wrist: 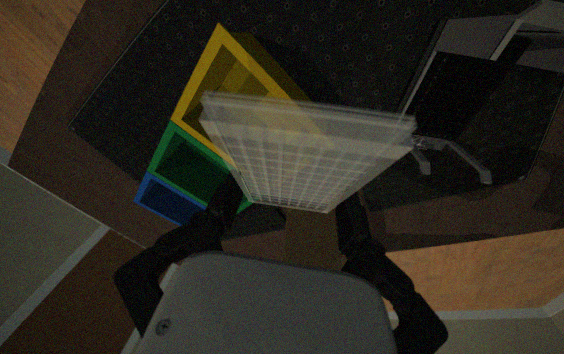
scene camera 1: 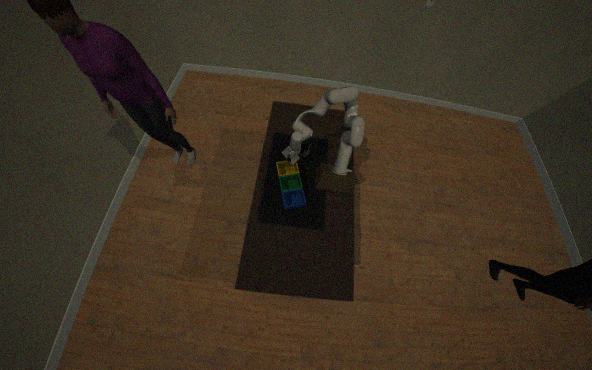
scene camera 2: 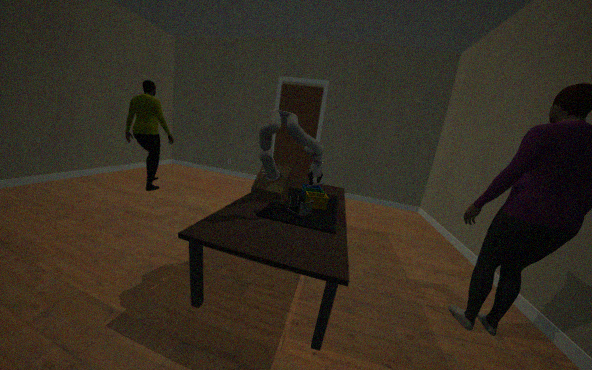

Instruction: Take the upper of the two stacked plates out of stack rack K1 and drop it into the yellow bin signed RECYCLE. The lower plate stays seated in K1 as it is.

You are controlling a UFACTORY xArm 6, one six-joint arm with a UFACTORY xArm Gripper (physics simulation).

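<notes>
My gripper point(wrist: 291, 190) point(scene camera 2: 315, 179) point(scene camera 1: 294, 151) is shut on a clear plate with a grid of wells point(wrist: 305, 150). It holds the plate by its sides, above the table. In the wrist view the plate covers part of the yellow bin point(wrist: 197, 75) point(scene camera 1: 287, 168) point(scene camera 2: 319, 201). In scene camera 1 the gripper is at the bin's far edge. The bin's sign is not readable. Grey stack rack K1 point(wrist: 477, 37) point(scene camera 2: 302, 208) stands apart from the plate, at the upper right in the wrist view. The lower plate cannot be made out in the dark rack.
A green bin point(scene camera 1: 291, 182) point(wrist: 161, 150) and a blue bin point(scene camera 1: 294, 198) point(wrist: 142, 192) stand in a row with the yellow bin. A dark mat point(scene camera 1: 312, 217) lies under them on the brown table point(scene camera 1: 300, 265). People stand in the room away from the table.
</notes>
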